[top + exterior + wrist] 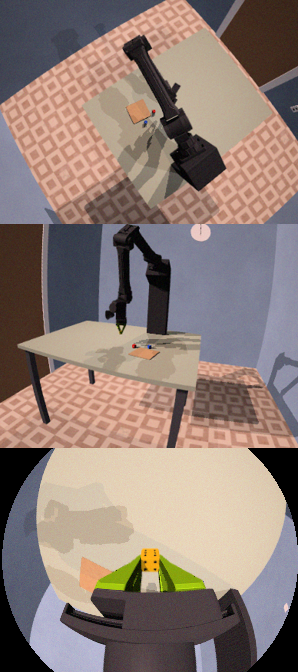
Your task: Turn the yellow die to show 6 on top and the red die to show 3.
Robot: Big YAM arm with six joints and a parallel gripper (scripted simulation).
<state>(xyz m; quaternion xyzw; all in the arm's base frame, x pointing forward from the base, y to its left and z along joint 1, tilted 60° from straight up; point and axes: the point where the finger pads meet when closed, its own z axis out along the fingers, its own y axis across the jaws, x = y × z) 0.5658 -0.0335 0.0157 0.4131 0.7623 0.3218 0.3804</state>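
My hand is 30 mm past the red die, 100 mm to the right of it and 80 mm above it. From my hand the other things lie so: yellow die right at my hand; then blue die 90 mm behind, 170 mm to the left, 80 mm below; then orange mat 210 mm to the left, 90 mm below.
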